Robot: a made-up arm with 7 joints.
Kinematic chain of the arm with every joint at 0, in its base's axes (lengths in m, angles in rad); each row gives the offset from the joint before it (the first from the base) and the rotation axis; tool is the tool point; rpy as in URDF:
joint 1: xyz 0 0 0.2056 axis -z
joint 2: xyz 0 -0.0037 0.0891 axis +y
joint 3: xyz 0 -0.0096 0.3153 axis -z
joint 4: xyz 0 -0.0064 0.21 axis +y
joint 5: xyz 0 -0.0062 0.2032 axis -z
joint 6: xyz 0 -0.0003 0.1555 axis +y
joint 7: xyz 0 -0.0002 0.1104 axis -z
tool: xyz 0 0 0 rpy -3.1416 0 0
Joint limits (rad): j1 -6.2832..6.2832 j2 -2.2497..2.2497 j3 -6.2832..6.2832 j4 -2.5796..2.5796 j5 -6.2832..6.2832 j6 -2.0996..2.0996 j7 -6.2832..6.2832
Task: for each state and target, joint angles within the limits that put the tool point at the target. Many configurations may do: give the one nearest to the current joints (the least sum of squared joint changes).
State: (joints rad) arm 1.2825 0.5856 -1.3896 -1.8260 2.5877 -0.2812 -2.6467
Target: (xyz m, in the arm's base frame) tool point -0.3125 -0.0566 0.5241
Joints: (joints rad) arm 1.3653 0.5325 -1.1879 -2.4040 2.5583 -0.2195 -2.6467
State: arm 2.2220 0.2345 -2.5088 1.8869 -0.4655 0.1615 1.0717
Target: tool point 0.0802 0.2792 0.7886
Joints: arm 1.8300 0.3414 -3.1001 1.8661 -0.4964 0.2309 1.0717
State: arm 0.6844 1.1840 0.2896 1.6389 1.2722 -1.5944 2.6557
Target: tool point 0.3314 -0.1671 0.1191
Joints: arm 0.5572 1.2441 0.1810 2.3066 1.4771 -1.5867 2.6557
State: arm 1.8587 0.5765 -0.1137 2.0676 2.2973 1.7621 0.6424
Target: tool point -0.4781 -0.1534 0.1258
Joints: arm 2.5118 1.2271 0.1361 2.1371 2.2285 1.6010 0.6424
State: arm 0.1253 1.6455 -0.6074 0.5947 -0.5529 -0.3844 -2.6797
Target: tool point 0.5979 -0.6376 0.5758
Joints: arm 0.8940 0.9343 -0.4196 0.8237 -0.5971 -0.5572 -2.6797
